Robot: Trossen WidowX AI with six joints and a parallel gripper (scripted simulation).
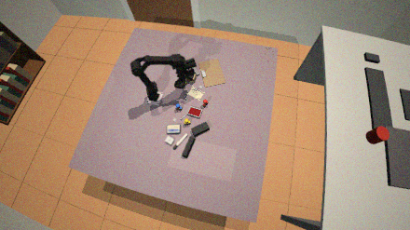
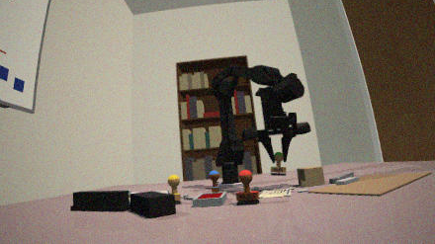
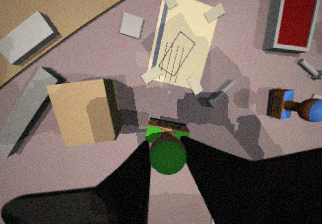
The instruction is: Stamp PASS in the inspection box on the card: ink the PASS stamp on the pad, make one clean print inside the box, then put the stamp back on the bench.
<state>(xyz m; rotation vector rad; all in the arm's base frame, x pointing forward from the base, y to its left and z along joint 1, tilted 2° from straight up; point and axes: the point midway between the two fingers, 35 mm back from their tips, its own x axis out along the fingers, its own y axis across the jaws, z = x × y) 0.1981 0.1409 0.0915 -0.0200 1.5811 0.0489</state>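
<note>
My gripper tip is now 130 mm short of the red ink pad, 180 mm to the left of it and 60 mm above it. From my gripper tip the other things lie so: tan block (20 mm ahead, 70 mm to the left, 40 mm below); green-knobbed stamp (10 mm below); cream card (90 mm ahead, 40 mm to the right, 70 mm below).
</note>
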